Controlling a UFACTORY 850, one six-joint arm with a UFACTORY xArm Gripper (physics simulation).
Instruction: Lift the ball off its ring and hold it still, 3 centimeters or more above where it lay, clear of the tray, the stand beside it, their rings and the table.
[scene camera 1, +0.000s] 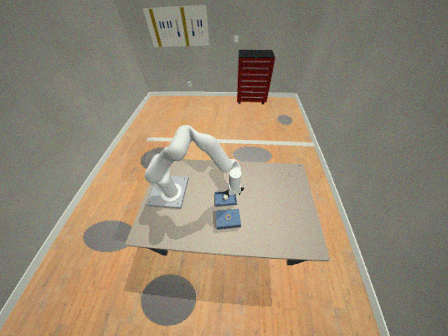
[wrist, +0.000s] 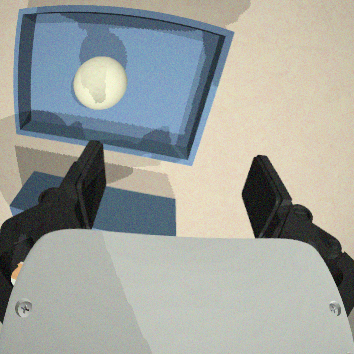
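Observation:
The cream ball sits inside the shallow blue tray, left of its middle in the wrist view. The ring under the ball is hidden. My gripper is open and empty, pointing down above the table by the tray. In the wrist view the ball lies beyond the fingertips and to the left, nearer the line of the left finger. The blue stand is beside the tray, partly behind the left finger in the wrist view. Its tan ring lies on top in the scene view.
The arm's base plate is at the left of the table. The arm arches over from there to the tray. The tray and the stand are separated by a narrow gap. A red drawer cabinet stands far back by the wall.

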